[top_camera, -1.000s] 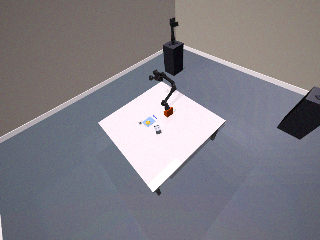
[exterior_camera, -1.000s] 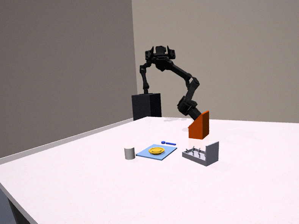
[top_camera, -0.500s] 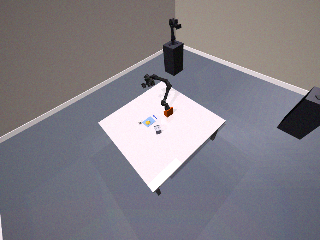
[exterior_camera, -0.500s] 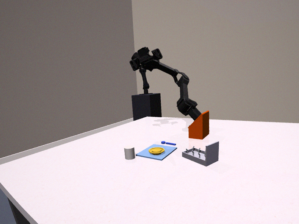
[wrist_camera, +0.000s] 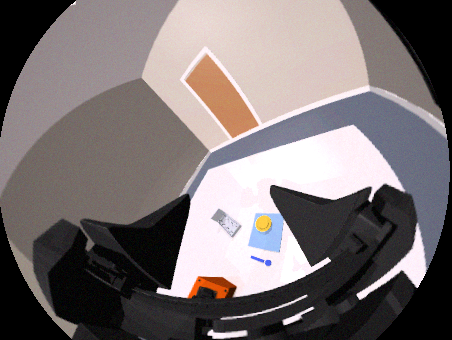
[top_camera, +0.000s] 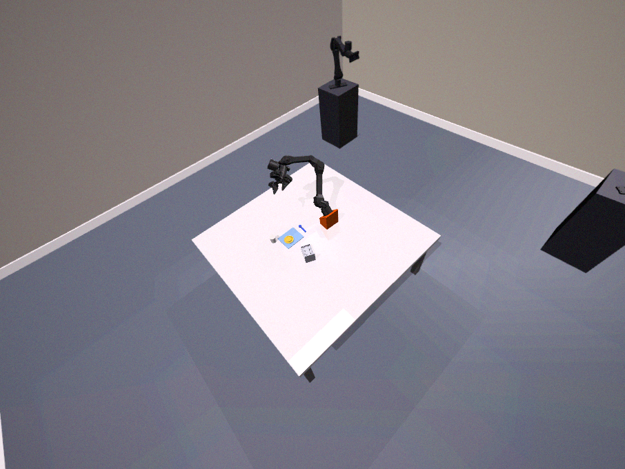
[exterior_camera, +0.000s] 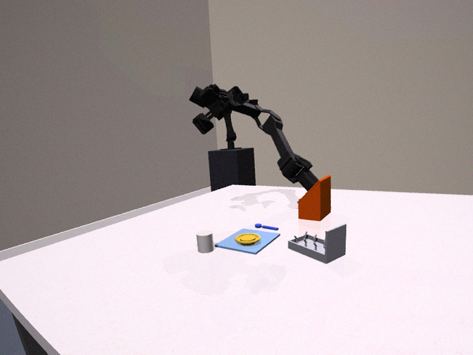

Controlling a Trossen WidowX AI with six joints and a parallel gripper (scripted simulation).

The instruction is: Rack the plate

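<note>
Now: gripper tip 35 cm above the yellow plate, 11 cm to the right of it and 8 cm short of it. The rest, counted from my gripper tip: blue spoon 36 cm below, 9 cm to the left, 7 cm behind; grey cup 34 cm below, 15 cm ahead, 2 cm to the left; grey dish rack 34 cm below, 30 cm to the left, 6 cm ahead.
</note>
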